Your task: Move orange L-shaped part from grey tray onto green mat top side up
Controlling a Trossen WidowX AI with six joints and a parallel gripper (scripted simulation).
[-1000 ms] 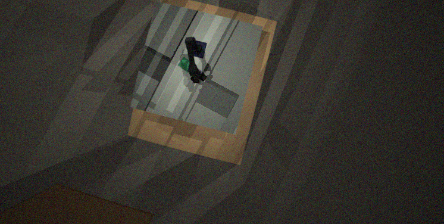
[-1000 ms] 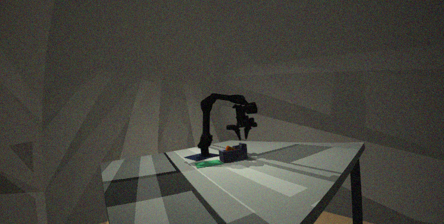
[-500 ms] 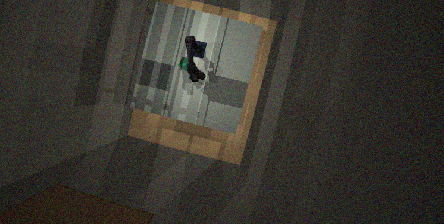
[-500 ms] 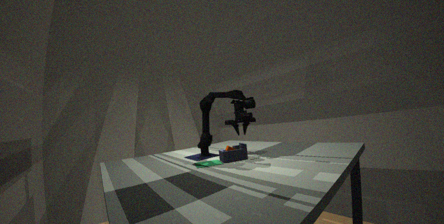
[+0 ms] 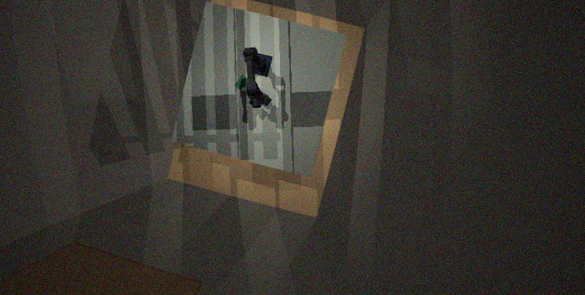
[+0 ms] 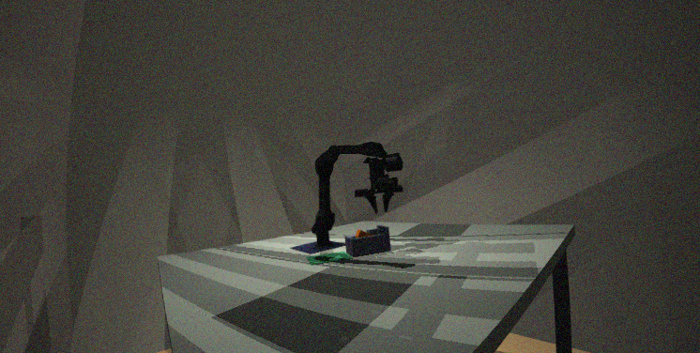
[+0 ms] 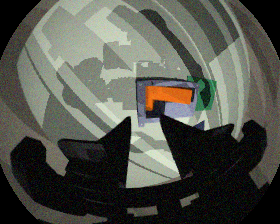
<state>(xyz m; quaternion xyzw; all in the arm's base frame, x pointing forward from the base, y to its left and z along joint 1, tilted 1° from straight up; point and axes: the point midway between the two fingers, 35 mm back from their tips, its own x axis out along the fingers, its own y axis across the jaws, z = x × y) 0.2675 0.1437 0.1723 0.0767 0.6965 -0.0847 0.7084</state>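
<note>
Right now the orange L-shaped part is 10 cm below my gripper tip, 4 cm to the right of it and 1 cm behind it. Round my gripper tip: green mat 22 cm to the right, 16 cm below, 5 cm behind.
</note>
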